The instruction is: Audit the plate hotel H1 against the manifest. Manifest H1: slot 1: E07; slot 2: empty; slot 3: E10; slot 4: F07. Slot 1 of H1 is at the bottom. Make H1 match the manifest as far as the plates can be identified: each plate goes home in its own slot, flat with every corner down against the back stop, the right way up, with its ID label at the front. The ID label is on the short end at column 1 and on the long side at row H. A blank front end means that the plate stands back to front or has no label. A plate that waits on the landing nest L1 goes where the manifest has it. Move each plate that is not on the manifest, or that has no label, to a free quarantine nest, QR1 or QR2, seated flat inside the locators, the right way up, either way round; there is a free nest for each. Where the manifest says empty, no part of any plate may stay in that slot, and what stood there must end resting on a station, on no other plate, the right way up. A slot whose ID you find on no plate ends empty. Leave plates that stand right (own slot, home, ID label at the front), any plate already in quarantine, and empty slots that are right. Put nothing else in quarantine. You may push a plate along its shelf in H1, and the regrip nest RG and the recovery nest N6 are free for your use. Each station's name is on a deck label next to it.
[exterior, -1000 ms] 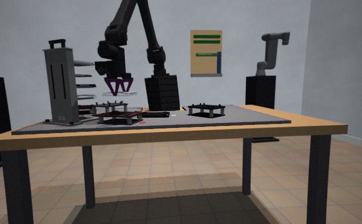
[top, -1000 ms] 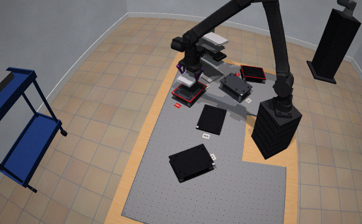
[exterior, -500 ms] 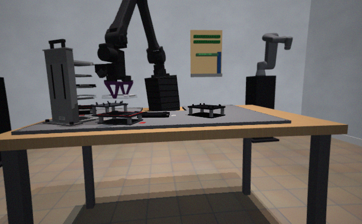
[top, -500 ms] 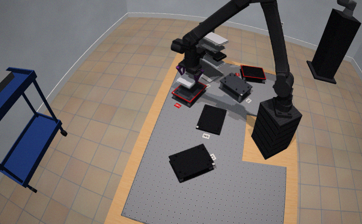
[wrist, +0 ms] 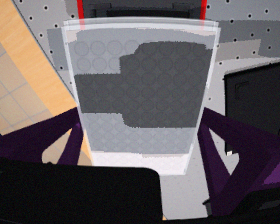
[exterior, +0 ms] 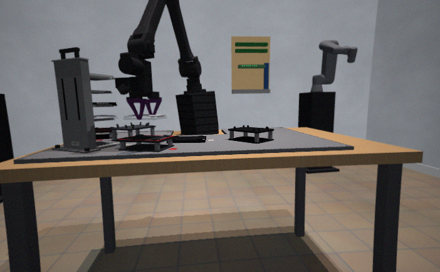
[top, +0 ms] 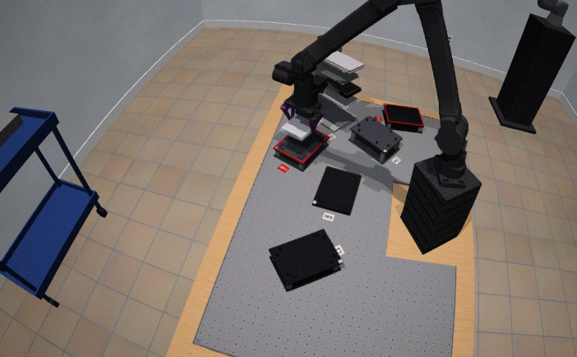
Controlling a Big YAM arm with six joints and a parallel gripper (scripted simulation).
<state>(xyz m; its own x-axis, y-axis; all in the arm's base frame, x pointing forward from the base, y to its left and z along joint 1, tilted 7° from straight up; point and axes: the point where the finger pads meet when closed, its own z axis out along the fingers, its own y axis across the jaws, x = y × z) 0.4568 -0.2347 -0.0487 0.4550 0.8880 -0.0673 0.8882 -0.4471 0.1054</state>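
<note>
My hand is 8 cm above the red-rimmed quarantine nest. The rest, counted from my hand: H1 deck label (10 cm behind, 9 cm to the right, 12 cm below); then dark plate (12 cm behind, 20 cm to the right, 5 cm above); then grey plate hotel H1 (5 cm behind, 25 cm to the right, 4 cm above).
</note>
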